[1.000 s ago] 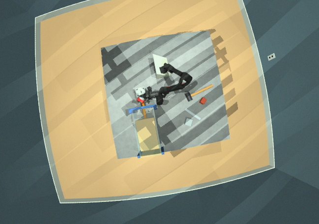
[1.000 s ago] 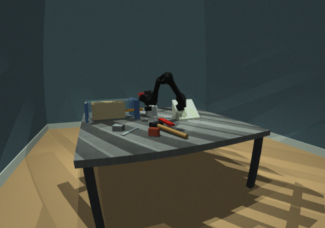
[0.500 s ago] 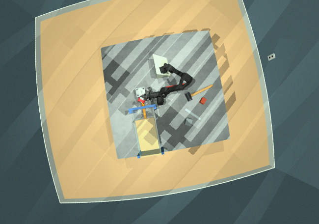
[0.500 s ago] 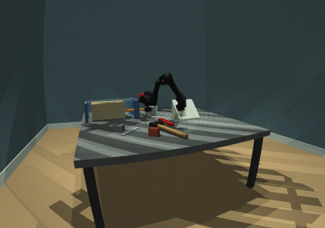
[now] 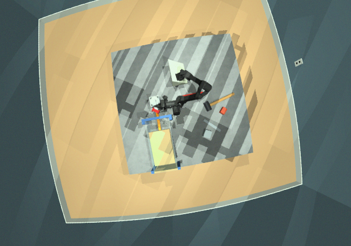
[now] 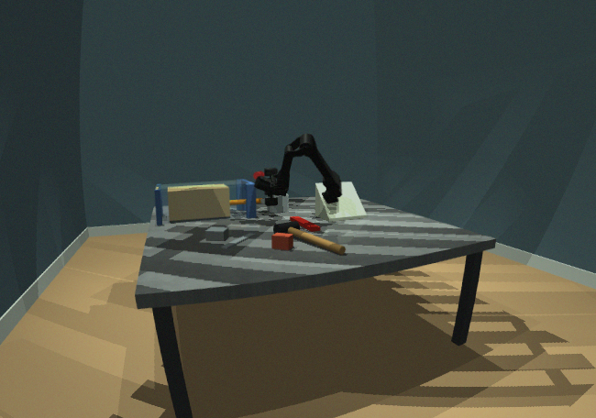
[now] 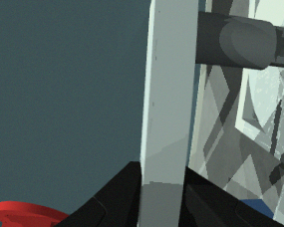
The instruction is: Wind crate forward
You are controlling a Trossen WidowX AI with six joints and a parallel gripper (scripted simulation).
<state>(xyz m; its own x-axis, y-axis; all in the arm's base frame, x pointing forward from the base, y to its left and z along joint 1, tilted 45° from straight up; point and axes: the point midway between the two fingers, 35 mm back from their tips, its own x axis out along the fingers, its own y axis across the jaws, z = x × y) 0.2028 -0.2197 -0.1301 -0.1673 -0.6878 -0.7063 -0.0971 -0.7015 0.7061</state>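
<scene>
Now: the winch handle 10 mm ahead of my gripper tip, 10 mm to the left of it and 10 mm above it. Round my gripper tip: clear-panelled cubby 350 mm ahead, 40 mm to the right, 20 mm below; grey winch 70 mm behind, 10 mm to the left, 110 mm below; red spool-shaped handle grip 50 mm ahead, 10 mm to the left, 40 mm above.
</scene>
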